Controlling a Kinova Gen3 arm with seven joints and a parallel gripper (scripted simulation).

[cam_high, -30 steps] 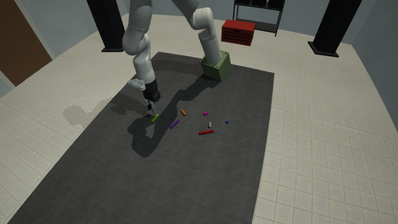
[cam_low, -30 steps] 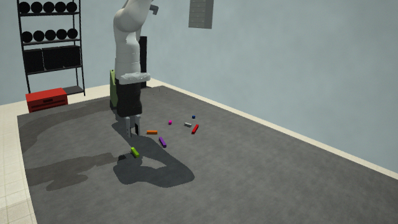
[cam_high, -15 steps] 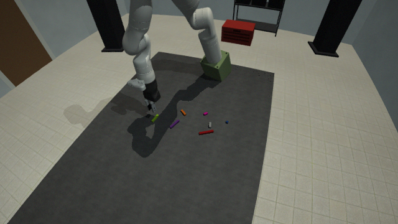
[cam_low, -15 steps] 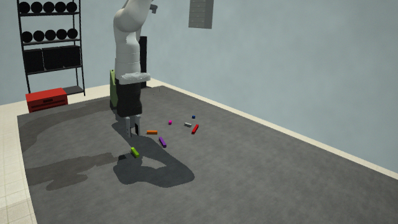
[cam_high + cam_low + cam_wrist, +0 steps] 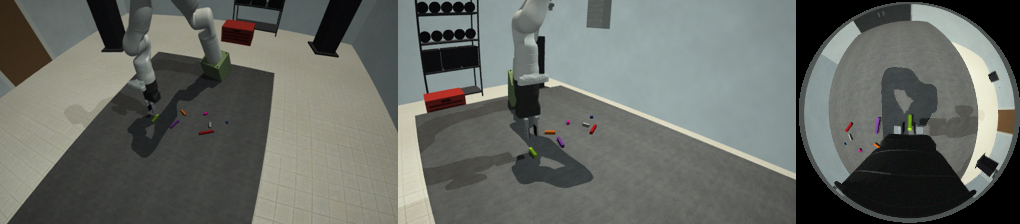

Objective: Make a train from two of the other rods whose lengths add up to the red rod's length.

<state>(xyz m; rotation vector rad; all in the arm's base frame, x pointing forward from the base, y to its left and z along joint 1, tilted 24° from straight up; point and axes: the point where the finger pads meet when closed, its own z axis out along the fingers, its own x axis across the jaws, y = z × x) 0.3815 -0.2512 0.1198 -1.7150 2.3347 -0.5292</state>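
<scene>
My hand is 80 mm above the lime rod. Round my hand: purple rod (20 mm ahead, 110 mm to the left, 80 mm below); magenta rod (70 mm behind, 260 mm to the left, 80 mm below); orange rod (60 mm behind, 140 mm to the left, 80 mm below).
</scene>
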